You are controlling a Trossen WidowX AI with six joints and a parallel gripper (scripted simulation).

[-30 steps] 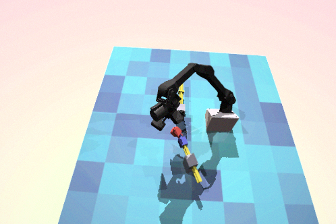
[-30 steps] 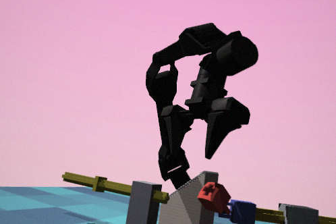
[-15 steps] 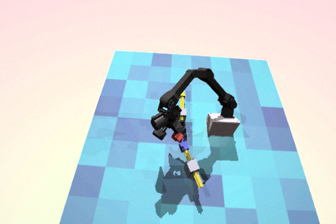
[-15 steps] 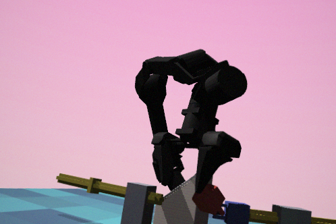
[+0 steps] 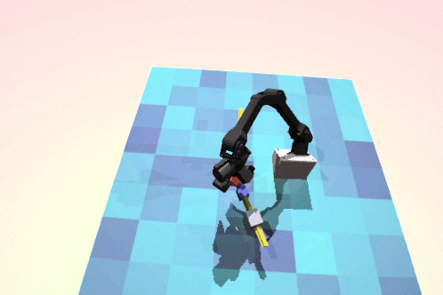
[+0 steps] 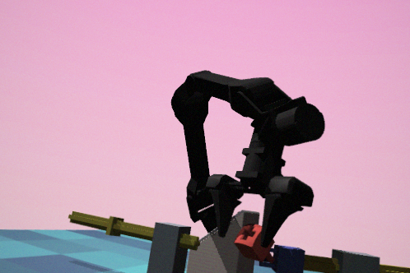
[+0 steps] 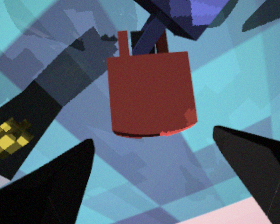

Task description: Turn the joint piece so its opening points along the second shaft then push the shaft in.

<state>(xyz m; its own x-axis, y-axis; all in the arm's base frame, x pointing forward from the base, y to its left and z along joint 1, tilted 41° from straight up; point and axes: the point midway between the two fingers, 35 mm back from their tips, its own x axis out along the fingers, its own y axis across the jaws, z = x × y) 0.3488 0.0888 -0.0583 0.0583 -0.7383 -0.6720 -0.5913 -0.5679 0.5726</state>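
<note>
Right now my gripper tip is 3 cm past the red joint piece and 2 cm to the right of it.
</note>
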